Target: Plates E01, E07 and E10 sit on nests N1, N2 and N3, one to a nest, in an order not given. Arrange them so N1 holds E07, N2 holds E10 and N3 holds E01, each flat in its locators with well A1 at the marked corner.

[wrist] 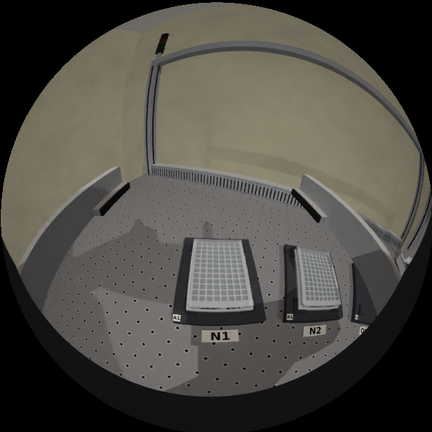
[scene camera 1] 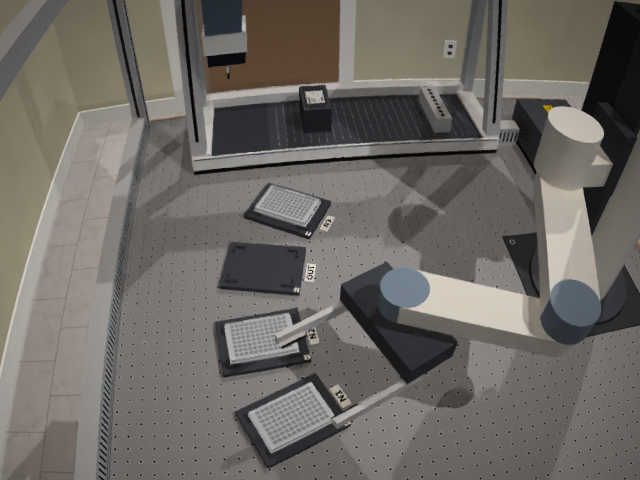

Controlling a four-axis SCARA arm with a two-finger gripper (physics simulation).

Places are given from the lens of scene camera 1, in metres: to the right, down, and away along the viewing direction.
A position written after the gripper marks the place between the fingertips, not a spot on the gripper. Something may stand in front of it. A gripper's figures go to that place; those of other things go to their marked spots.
gripper (scene camera 1: 304,380): -0.02, 0.20, 0.77
white plate (scene camera 1: 289,206): -0.07, -0.07, 1.21
white plate (scene camera 1: 301,412): -0.03, 0.29, 0.88
